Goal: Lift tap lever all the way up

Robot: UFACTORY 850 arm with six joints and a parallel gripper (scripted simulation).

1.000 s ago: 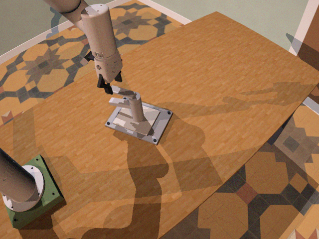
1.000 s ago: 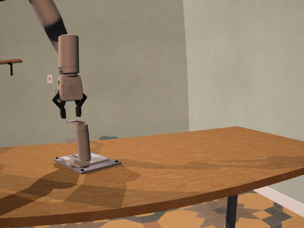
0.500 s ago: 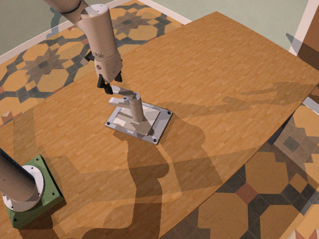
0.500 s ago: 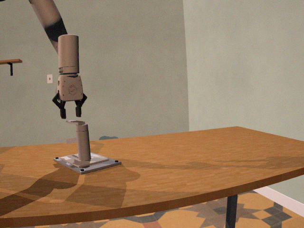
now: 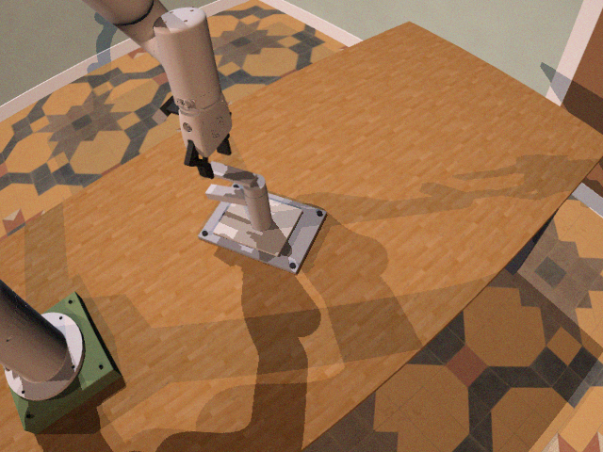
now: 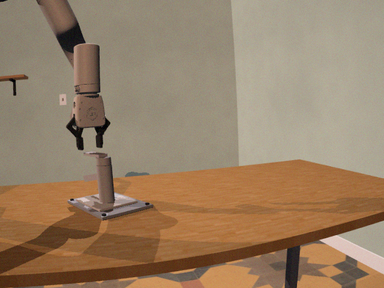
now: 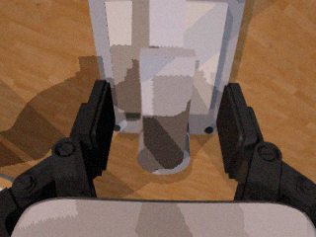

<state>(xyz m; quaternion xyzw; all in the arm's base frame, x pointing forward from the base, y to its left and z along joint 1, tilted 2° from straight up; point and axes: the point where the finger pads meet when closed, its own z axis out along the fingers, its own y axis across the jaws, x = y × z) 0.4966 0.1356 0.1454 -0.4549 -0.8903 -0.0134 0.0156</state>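
The lever lies 3 cm ahead of my hand, 5 cm to the right of it and 4 cm below it. The rest, counted from my hand: base plate (5 cm ahead, 7 cm to the right, 18 cm below).
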